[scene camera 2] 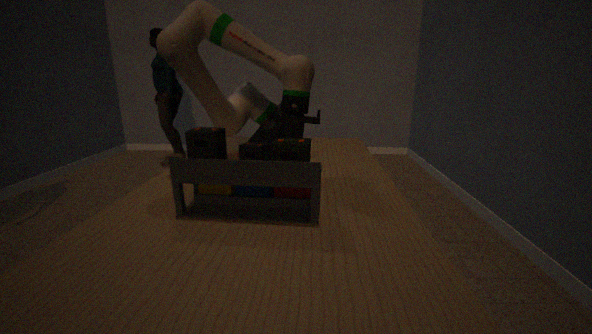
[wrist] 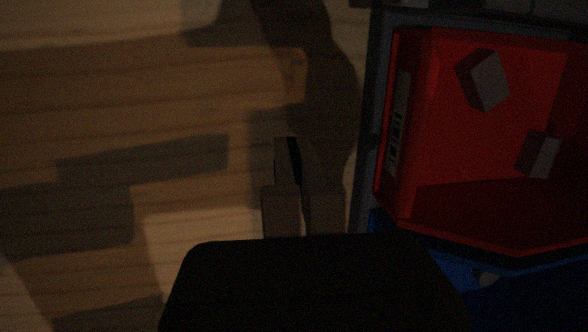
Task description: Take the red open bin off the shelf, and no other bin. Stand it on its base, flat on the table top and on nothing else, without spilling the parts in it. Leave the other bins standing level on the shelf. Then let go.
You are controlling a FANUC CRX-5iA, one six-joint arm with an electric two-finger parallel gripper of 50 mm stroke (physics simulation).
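Places are measured from the arm's base along level axes (x up, y left, z back), in millimetres.
Pixels of known places: gripper, between the fingertips: (wrist: 291, 158); arm's base, origin of its link: (scene camera 2: 274, 122).
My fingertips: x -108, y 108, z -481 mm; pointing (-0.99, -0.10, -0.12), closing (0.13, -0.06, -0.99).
For each thing: its top centre in the pictures, then the offset to it from my fingertips.
- red open bin, centre of its top: (scene camera 2: 294, 171) dx +49, dy -3, dz -144 mm
- blue bin, centre of its top: (wrist: 527, 323) (scene camera 2: 258, 170) dx +49, dy -115, dz -134 mm
- yellow bin, centre of its top: (scene camera 2: 223, 169) dx +49, dy -226, dz -122 mm
- low, centre of its top: (scene camera 2: 291, 140) dx +167, dy -13, dz -242 mm
The red open bin (scene camera 2: 292, 192) (wrist: 520, 100) stands in the grey shelf (scene camera 2: 245, 173) (wrist: 378, 75), at the right end of the bin row in the scene view. Two grey block-shaped parts, one part (wrist: 490, 80) and another part (wrist: 545, 157), lie in it. My gripper (wrist: 291, 158) is shut and empty. In the wrist view its fingers are together to the left of the shelf's side, apart from the red bin. In the scene view the fingertips are hidden behind the shelf and the dark cases.
A blue bin (scene camera 2: 252, 191) (wrist: 452, 267) is beside the red one, and a yellow bin (scene camera 2: 215, 189) is beyond it. Dark cases, one tall (scene camera 2: 206, 143) and one low (scene camera 2: 293, 150), stand on the shelf top. A person (scene camera 2: 167, 85) stands behind the arm at the left.
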